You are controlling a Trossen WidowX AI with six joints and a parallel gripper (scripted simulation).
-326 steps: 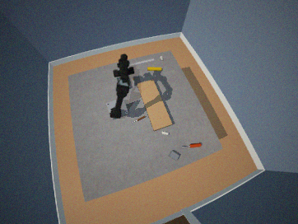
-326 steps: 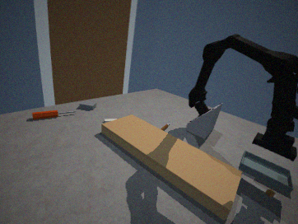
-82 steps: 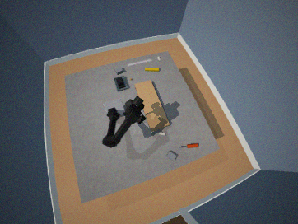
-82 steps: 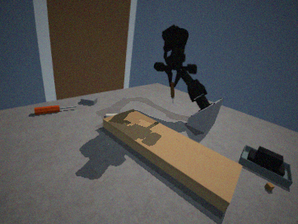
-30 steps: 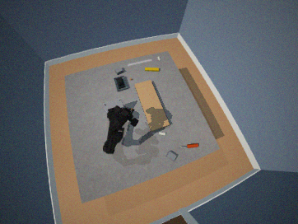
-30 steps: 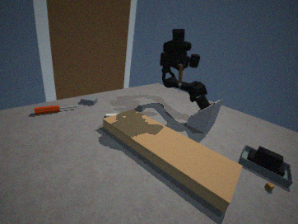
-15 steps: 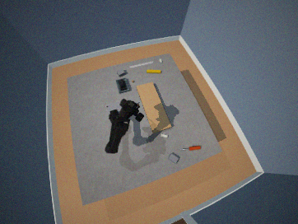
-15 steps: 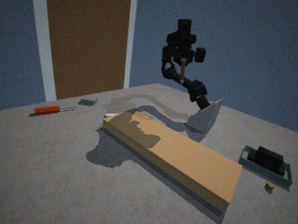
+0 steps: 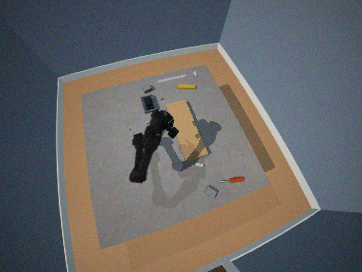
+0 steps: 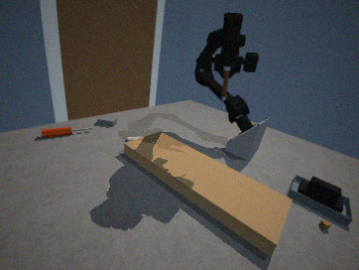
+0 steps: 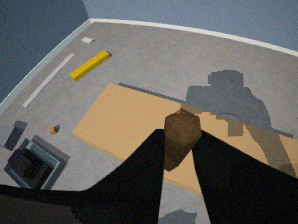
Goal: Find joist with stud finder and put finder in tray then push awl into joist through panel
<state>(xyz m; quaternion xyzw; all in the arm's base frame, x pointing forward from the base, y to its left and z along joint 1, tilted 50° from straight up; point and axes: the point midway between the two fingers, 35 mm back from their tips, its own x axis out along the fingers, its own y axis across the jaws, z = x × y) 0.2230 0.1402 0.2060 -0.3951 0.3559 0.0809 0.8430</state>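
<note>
Now: gripper tip 10 mm to the right of the awl and 50 mm above it. Round my gripper tip: black stud finder (100 mm behind, 360 mm to the left, 260 mm below); small orange cube (20 mm ahead, 390 mm to the left, 300 mm below); tray (100 mm behind, 370 mm to the left, 290 mm below).
</note>
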